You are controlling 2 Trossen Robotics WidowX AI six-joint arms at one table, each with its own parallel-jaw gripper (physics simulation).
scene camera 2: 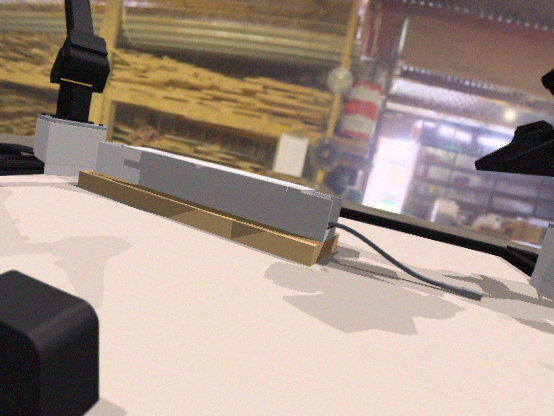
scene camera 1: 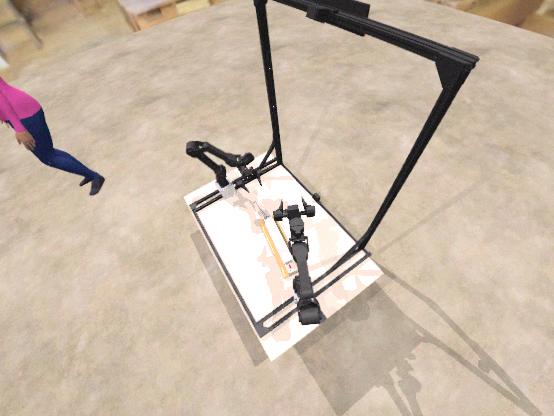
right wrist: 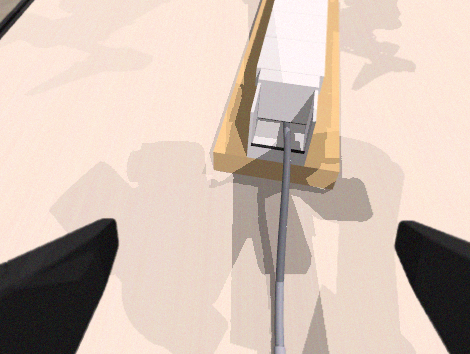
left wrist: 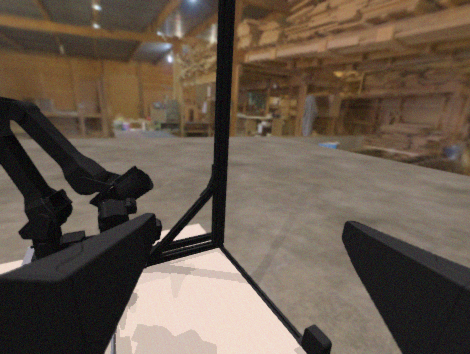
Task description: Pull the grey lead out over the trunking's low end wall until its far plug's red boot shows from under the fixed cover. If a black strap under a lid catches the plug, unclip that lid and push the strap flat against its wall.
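Places are measured from the left arm's base along level axes (x ahead, y up, z right), in metres.
Where they show: left gripper, fingertip midpoint: (scene camera 1: 291, 198) (left wrist: 251, 225); right gripper, fingertip midpoint: (scene camera 2: 488, 166) (scene camera 1: 255, 189) (right wrist: 257, 232); left arm's base, origin of the base link: (scene camera 2: 71, 120); right arm's base, origin of the base link: (scene camera 1: 223, 183) (left wrist: 50, 251).
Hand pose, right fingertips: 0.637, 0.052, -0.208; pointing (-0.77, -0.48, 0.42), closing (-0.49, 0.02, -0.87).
Observation:
Things, the pixels of their top centre, and the offset from my right fingertips, as dx, dy, dz. "spot": a spot on its surface instead. Level surfaces: height alone.
- grey lead, surface spot: (right wrist: 284, 225) (scene camera 2: 383, 250) spot: -0.088, -0.122, +0.011
- trunking, middle of its top: (scene camera 2: 204, 163) (scene camera 1: 278, 240) -0.336, -0.072, +0.107
- tiny red spot, surface spot: (scene camera 1: 290, 266) spot: -0.487, -0.115, +0.159
- white table, its level: dy -0.149
The grey lead (scene camera 2: 395, 260) (right wrist: 284, 225) comes out of the trunking (scene camera 2: 230, 195) (right wrist: 300, 45), crosses its low end wall (right wrist: 265, 151) and slopes down to the table. Its light sleeve runs out of the right wrist view at the bottom. White lids cover the trunking beyond its open end. A tiny red spot (scene camera 1: 290, 266) shows at the far end; what it is cannot be told. No black strap shows under a lid. My right gripper (scene camera 1: 254, 188) (right wrist: 257, 232) is open, its fingers apart on either side of the lead. My left gripper (scene camera 1: 293, 201) (left wrist: 251, 225) is open and empty, beside the trunking.
The trunking sits in a wooden tray (scene camera 1: 274, 250) (scene camera 2: 200, 215) (right wrist: 227, 161) on the white table (scene camera 1: 235, 250). A black frame (scene camera 1: 272, 95) (left wrist: 223, 125) rises along the table's edges. A person (scene camera 1: 37, 130) in a pink top stands off the table at the left of scene camera 1.

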